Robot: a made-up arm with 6 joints.
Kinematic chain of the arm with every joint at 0, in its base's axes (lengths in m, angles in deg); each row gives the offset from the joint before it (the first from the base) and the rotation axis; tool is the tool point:
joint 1: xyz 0 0 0.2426 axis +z
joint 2: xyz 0 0.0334 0 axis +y
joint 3: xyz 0 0 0.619 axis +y
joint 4: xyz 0 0 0.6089 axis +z
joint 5: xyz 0 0 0 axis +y
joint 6: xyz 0 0 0.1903 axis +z
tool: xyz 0 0 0
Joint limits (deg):
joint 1: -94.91..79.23
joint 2: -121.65..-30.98
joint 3: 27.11..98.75
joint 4: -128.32..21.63
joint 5: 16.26..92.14
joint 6: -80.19..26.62
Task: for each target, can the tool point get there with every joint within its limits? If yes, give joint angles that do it. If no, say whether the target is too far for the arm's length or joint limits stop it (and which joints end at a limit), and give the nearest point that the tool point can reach.
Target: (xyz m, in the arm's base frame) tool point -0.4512 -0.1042 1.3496
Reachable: yes | joints -5.14 -45.40 43.18 -81.45 70.68 -13.04
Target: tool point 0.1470 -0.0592 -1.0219
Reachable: no: joint limits stop it (at a limit: joint 1, joint 2, joint 3, joint 4, joint 5) | nearest point -0.0951 -1.1195 -0.2474 | short by 1.335 m
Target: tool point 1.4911 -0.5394 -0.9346
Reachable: no: too far | nearest point -0.0780 -1.1249 -0.2206 | short by 1.821 m
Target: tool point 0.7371 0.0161 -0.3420
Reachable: no: joint limits stop it (at a limit: joint 1, joint 2, joint 3, joint 4, joint 5) | nearest point 0.1543 0.5872 0.5409 | short by 1.202 m
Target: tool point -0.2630 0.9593 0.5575
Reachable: yes | joints -80.71 -110.78 63.08 -49.20 73.39 -32.56
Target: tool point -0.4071 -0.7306 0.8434
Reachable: yes | joints 51.11 -89.89 77.45 -112.12 83.72 -6.28
